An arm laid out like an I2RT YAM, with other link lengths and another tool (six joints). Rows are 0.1 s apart.
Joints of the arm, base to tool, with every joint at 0 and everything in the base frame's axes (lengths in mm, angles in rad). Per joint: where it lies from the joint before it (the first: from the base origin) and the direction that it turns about. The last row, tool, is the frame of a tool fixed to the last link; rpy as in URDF.
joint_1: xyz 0 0 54.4 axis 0 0 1
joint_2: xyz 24.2 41 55.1 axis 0 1 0
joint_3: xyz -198 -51.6 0 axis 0 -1 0
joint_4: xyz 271.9 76.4 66.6 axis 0 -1 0
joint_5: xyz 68.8 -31.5 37.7 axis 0 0 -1
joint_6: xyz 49.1 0 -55.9 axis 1 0 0
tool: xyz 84 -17 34 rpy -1.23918 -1.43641 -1.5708
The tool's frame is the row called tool.
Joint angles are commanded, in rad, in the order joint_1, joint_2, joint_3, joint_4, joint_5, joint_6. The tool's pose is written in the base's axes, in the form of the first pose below.
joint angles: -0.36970, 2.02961, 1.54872, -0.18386, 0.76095, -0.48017
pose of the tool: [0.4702, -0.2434, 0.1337, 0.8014, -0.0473, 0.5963, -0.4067, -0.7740, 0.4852]
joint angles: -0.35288, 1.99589, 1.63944, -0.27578, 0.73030, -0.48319
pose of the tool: [0.4801, -0.2343, 0.1738, 0.7817, -0.0166, 0.6234, -0.3898, -0.7933, 0.4677]
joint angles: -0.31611, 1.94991, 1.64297, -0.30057, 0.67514, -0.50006
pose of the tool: [0.4894, -0.2104, 0.1919, 0.7679, 0.0425, 0.6392, -0.3265, -0.8325, 0.4476]
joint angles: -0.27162, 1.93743, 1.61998, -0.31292, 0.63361, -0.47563
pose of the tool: [0.4972, -0.1843, 0.1848, 0.7616, 0.0678, 0.6444, -0.2710, -0.8700, 0.4119]
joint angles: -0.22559, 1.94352, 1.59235, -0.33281, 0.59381, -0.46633
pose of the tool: [0.5036, -0.1567, 0.1650, 0.7804, 0.0980, 0.6175, -0.1907, -0.9033, 0.3844]
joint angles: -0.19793, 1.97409, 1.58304, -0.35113, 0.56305, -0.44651
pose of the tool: [0.5079, -0.1399, 0.1418, 0.8002, 0.1044, 0.5906, -0.1395, -0.9253, 0.3525]
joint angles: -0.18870, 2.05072, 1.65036, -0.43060, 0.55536, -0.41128
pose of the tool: [0.5121, -0.1360, 0.1202, 0.8369, 0.0767, 0.5420, -0.1240, -0.9379, 0.3241]
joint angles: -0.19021, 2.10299, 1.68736, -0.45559, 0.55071, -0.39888
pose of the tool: [0.5152, -0.1373, 0.1055, 0.8538, 0.0625, 0.5168, -0.1201, -0.9424, 0.3123]
